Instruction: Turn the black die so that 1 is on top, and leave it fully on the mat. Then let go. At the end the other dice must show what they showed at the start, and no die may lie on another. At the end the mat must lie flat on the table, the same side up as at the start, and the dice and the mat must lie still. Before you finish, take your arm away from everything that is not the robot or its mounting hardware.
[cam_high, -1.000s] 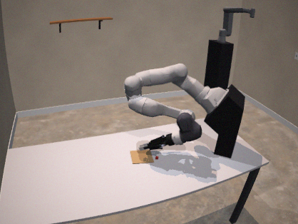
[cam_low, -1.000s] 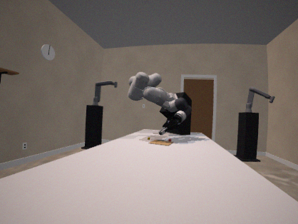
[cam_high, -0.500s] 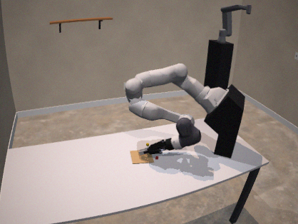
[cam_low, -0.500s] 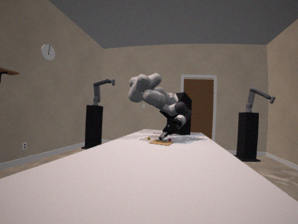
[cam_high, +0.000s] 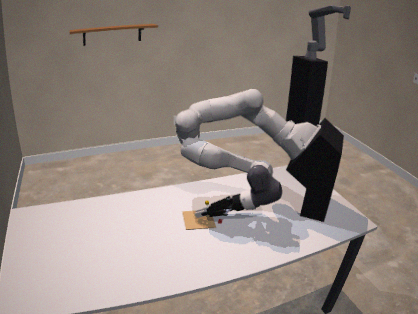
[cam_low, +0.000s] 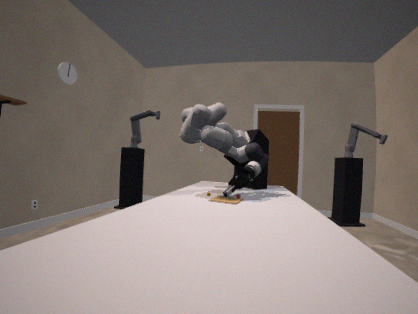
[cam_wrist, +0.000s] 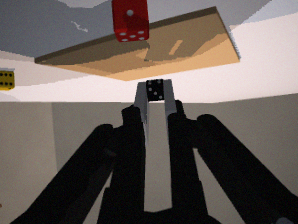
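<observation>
The black die is 20 mm ahead of my hand, 20 mm to the right of it and 20 mm below it. From my hand the other things lie so: yellow die: 90 mm behind, 110 mm to the right, 40 mm below; tan mat: 10 mm ahead, 10 mm to the right, 50 mm below; red die: 70 mm behind, 50 mm to the left, 40 mm below.
</observation>
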